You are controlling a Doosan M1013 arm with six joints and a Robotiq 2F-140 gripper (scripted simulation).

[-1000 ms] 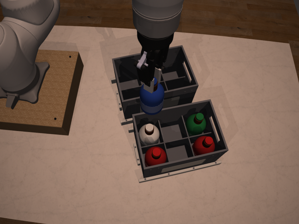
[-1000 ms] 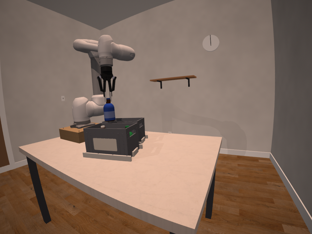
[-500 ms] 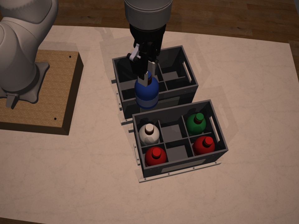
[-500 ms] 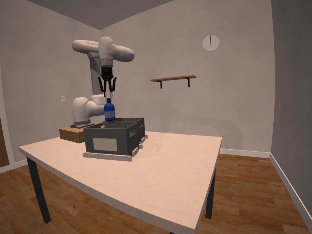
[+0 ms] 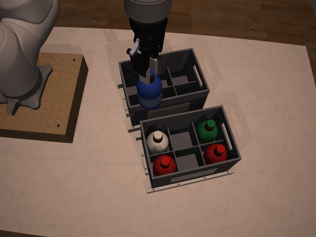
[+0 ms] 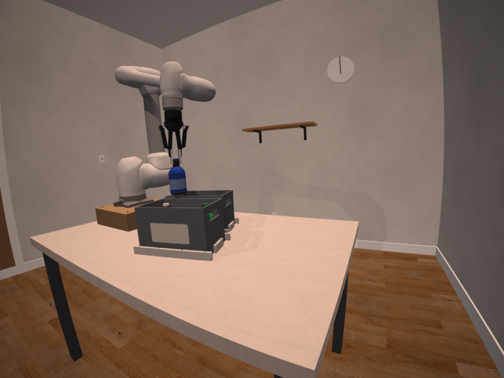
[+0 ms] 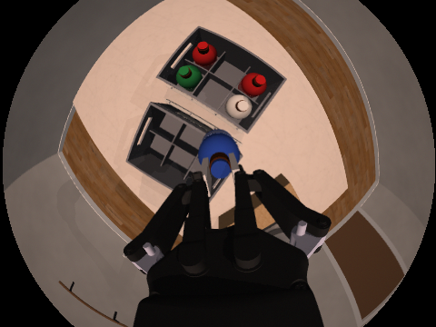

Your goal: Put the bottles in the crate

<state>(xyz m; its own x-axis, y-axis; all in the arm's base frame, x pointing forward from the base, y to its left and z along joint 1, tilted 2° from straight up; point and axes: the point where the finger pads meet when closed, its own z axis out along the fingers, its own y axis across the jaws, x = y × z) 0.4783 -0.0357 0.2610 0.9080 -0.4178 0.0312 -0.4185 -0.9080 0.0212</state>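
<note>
Now: the blue bottle 8 cm below my hand. Also, from my hand: green bottle (20 cm ahead, 4 cm to the right, 26 cm below); pick list (3 cm behind, 24 cm to the left, 35 cm below); white bottle (4 cm ahead, 10 cm to the right, 26 cm below).
</note>
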